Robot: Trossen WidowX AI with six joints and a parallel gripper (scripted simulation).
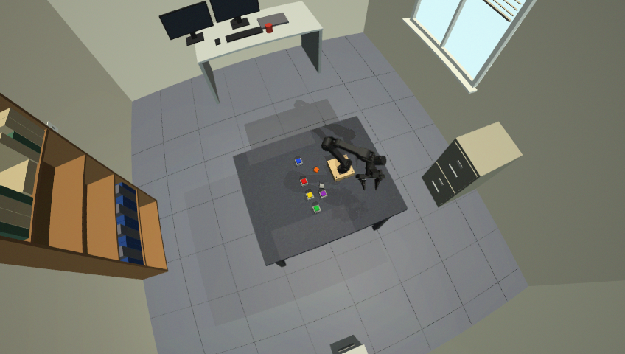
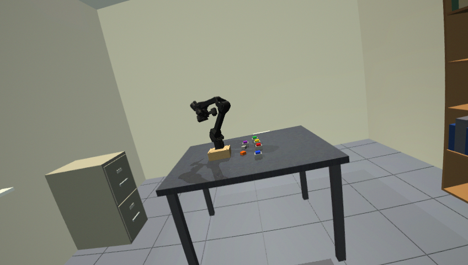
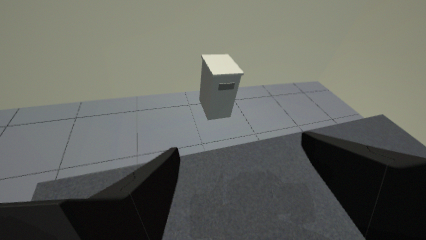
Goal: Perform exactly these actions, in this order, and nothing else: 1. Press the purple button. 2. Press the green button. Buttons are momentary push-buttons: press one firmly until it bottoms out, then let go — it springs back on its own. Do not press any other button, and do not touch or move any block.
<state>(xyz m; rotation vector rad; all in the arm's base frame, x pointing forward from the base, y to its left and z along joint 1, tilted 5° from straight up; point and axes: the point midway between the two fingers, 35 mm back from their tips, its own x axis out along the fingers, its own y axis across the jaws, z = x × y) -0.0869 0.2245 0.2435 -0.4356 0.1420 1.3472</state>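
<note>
Now: the purple button 26 cm ahead of my gripper tip, 23 cm below it and 14 cm to the right of it. From my gripper tip the other things lie so: grey block 26 cm ahead, 25 cm below, 20 cm to the right; then green button 34 cm ahead, 23 cm below, 4 cm to the right; then yellow button 36 cm ahead, 23 cm below, 15 cm to the right.
</note>
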